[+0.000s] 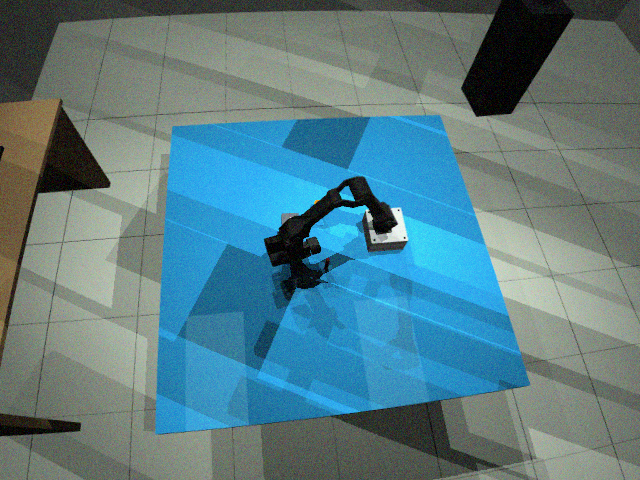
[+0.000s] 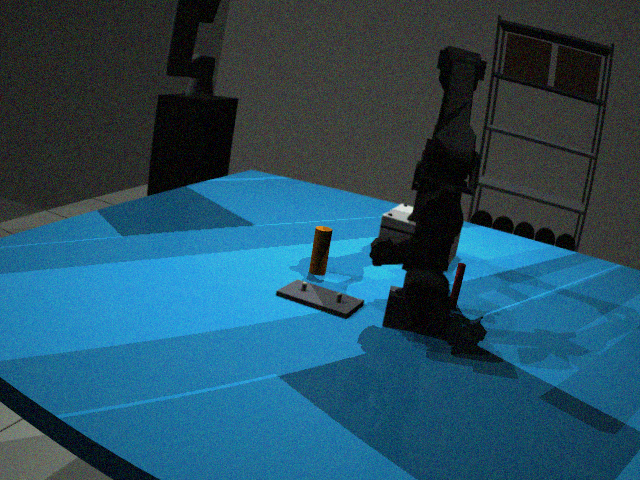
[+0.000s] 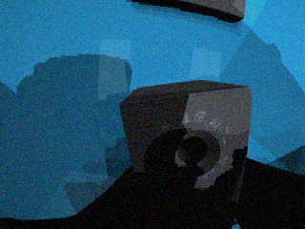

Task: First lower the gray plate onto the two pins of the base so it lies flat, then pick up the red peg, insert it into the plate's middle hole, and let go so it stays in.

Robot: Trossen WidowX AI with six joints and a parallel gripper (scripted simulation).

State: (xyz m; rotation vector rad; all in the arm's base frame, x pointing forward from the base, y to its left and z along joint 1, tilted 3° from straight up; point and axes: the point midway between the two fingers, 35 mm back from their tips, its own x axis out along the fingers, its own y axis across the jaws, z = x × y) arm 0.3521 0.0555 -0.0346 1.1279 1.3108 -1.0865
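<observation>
My gripper tip is now 1 cm past the dark base and 15 cm to the left of it. The rest, counted from my gripper tip: gray plate: 3 cm above; then red peg: 11 cm behind, 5 cm to the left, 3 cm above; then orange cylinder: 13 cm behind, 20 cm to the right, 3 cm above.
</observation>
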